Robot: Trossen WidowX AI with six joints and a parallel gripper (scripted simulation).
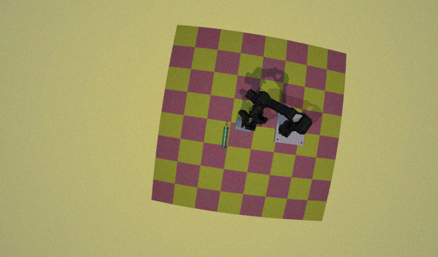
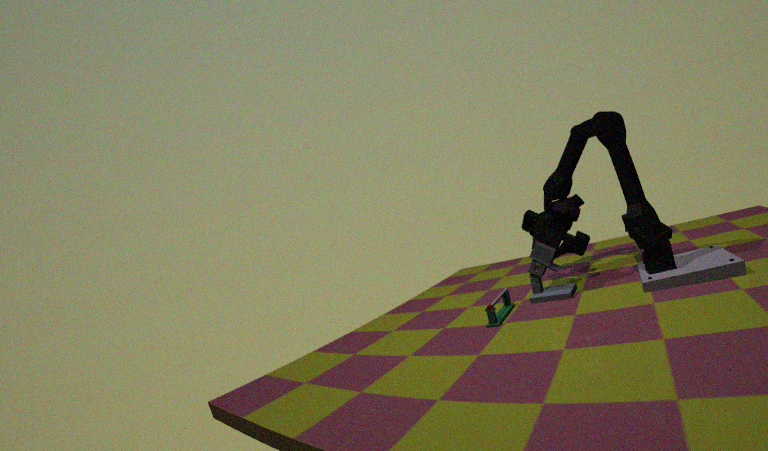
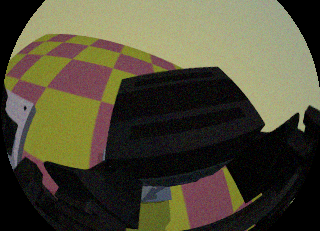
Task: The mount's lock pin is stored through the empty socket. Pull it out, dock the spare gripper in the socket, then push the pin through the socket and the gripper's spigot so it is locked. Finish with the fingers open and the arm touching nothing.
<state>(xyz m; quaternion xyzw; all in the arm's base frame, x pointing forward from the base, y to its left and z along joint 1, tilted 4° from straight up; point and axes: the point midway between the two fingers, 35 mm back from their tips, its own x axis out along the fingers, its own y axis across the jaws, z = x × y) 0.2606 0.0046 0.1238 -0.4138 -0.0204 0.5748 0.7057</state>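
Now: gripper tip 2 cm to the left of the spare gripper. The rest, counted from my gripper tip: green cradle: 11 cm ahead, 10 cm below, 9 cm to the left; then mount: 7 cm below, 2 cm to the right, 1 cm ahead.
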